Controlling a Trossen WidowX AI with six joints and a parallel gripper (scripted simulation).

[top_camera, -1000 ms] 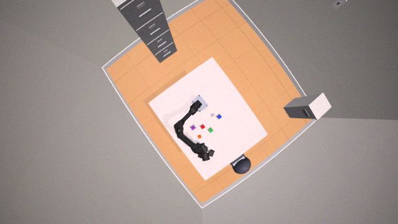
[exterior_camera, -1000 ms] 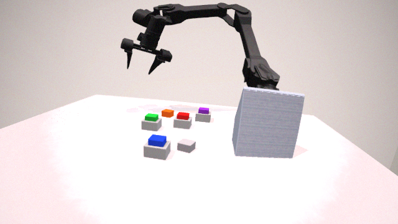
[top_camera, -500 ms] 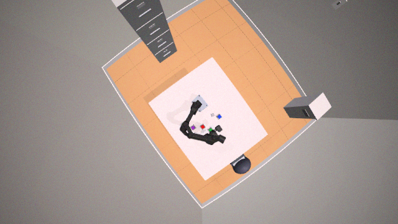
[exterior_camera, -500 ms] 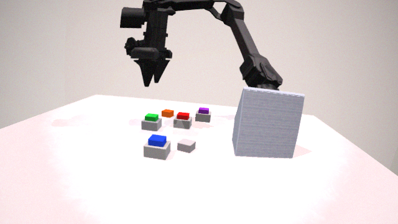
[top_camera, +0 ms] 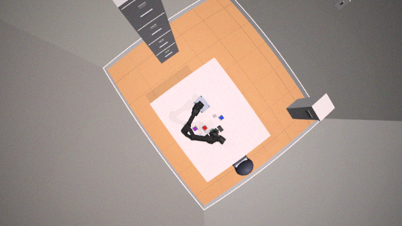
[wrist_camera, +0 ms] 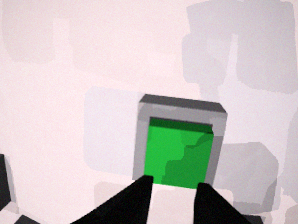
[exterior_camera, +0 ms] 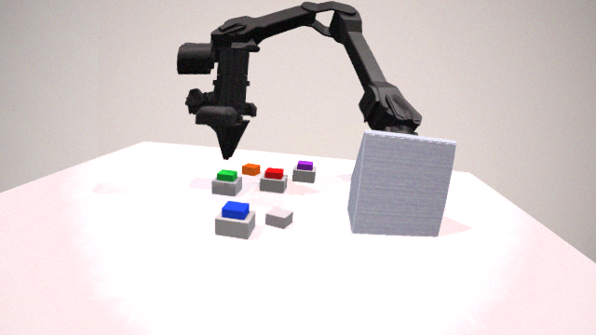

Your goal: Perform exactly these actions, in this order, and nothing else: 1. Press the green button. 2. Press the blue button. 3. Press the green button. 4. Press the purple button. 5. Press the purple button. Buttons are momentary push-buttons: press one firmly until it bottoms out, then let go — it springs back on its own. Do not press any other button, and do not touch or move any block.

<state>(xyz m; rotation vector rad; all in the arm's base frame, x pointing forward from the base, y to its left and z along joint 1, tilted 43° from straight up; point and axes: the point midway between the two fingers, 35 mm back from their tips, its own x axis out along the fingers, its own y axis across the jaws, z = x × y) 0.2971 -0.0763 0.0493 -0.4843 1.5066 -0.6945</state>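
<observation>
My gripper tip is 30 mm above the green button. From my gripper tip the other things lie so: grey block (110 mm behind, 130 mm to the left, 60 mm below); orange block (30 mm behind, 140 mm to the right, 60 mm below); red button (90 mm behind, 40 mm to the right, 30 mm below).
</observation>
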